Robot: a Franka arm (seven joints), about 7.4 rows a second.
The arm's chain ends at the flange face. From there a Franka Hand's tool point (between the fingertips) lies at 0.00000 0.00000 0.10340 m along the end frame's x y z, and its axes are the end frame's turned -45 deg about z.
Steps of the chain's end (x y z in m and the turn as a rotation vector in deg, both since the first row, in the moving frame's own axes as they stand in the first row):
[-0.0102, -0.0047, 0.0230, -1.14, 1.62, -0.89]
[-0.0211, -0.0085, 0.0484, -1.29, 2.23, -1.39]
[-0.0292, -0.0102, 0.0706, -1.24, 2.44, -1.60]
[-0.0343, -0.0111, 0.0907, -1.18, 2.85, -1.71]
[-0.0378, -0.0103, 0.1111, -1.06, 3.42, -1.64]
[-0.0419, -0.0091, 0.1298, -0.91, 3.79, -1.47]
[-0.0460, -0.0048, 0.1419, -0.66, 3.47, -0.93]
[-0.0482, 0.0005, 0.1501, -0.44, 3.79, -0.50]
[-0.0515, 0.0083, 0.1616, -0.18, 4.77, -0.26]
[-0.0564, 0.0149, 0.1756, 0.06, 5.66, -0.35]
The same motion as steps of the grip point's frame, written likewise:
[-0.0032, -0.0070, 0.0229, -1.95, 0.34, -0.89]
[-0.0077, -0.0165, 0.0483, -2.49, 0.66, -1.39]
[-0.0118, -0.0232, 0.0705, -2.60, 0.85, -1.60]
[-0.0142, -0.0270, 0.0906, -2.85, 1.18, -1.71]
[-0.0164, -0.0283, 0.1109, -3.17, 1.67, -1.64]
[-0.0194, -0.0301, 0.1296, -3.32, 2.04, -1.47]
[-0.0255, -0.0307, 0.1417, -2.92, 1.99, -0.93]
[-0.0301, -0.0284, 0.1499, -2.99, 2.37, -0.50]
[-0.0364, -0.0243, 0.1612, -3.50, 3.25, -0.26]
[-0.0431, -0.0222, 0.1751, -3.96, 4.04, -0.35]

